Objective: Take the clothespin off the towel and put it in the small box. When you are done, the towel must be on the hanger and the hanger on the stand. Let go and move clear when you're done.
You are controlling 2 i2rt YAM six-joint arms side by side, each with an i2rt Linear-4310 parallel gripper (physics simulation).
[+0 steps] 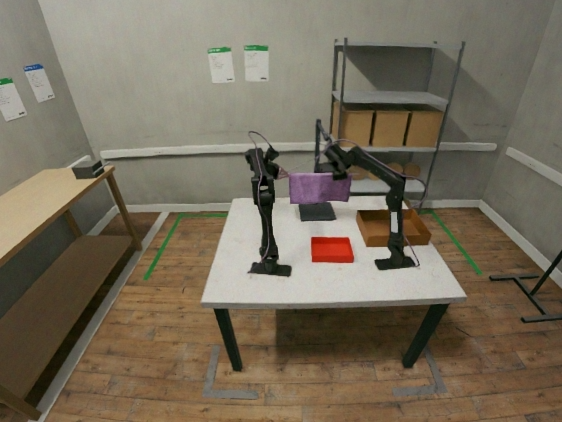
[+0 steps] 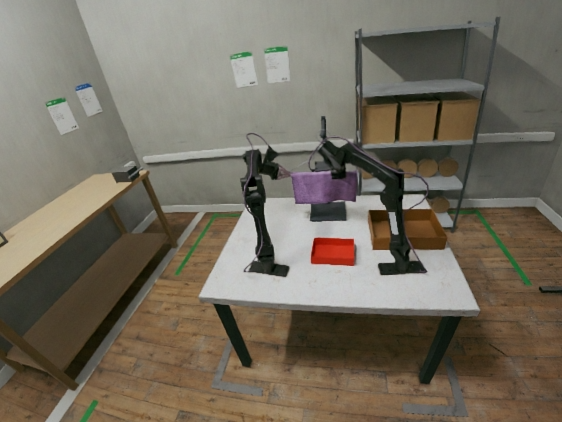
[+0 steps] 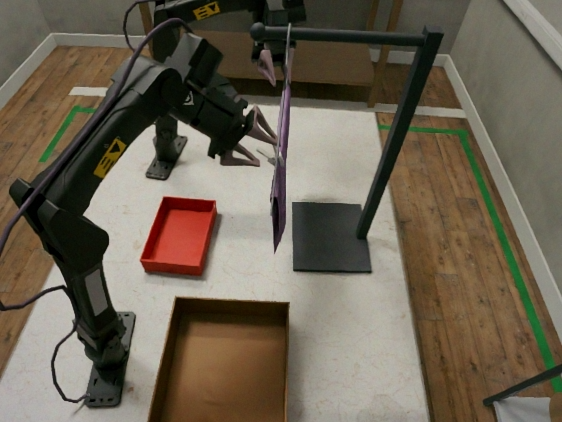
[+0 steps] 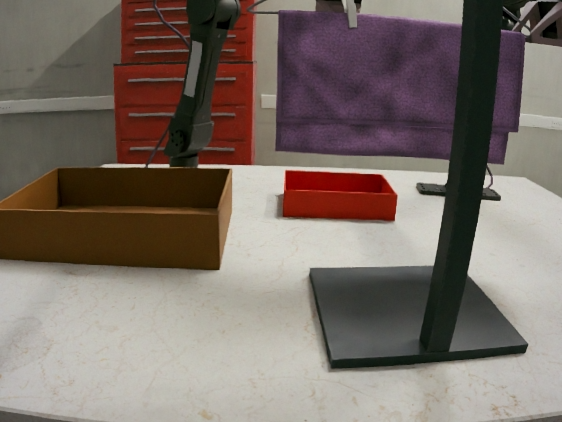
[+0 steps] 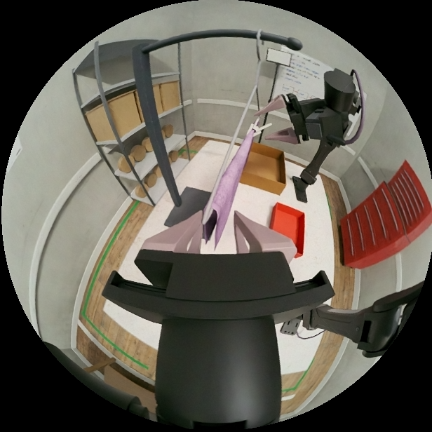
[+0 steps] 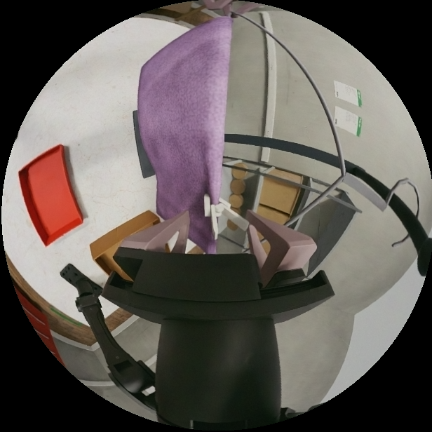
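Observation:
The purple towel (image 1: 320,192) (image 4: 375,85) (image 6: 185,100) hangs folded over the grey hanger (image 6: 320,95), whose hook (image 3: 288,35) is over the arm of the dark stand (image 3: 350,36) (image 5: 150,100). A pale clothespin (image 3: 272,160) (image 4: 352,15) (image 5: 256,129) (image 6: 214,212) sits on the towel's top edge near one end. My right gripper (image 3: 268,154) (image 6: 217,214) is open, its fingers on either side of the clothespin. My left gripper (image 5: 217,215) is partly open at the towel's other end, with the hanger's end beside one finger. The small red box (image 1: 332,250) (image 3: 182,235) (image 5: 287,225) is empty.
A larger open brown box (image 1: 370,230) (image 3: 230,360) stands on the table (image 1: 300,285), beside the right arm's base. The stand's flat base (image 3: 330,240) (image 4: 370,315) lies near the far edge. A metal shelf (image 1: 390,97) stands beyond the table, and a wooden bench (image 1: 30,205) at the left.

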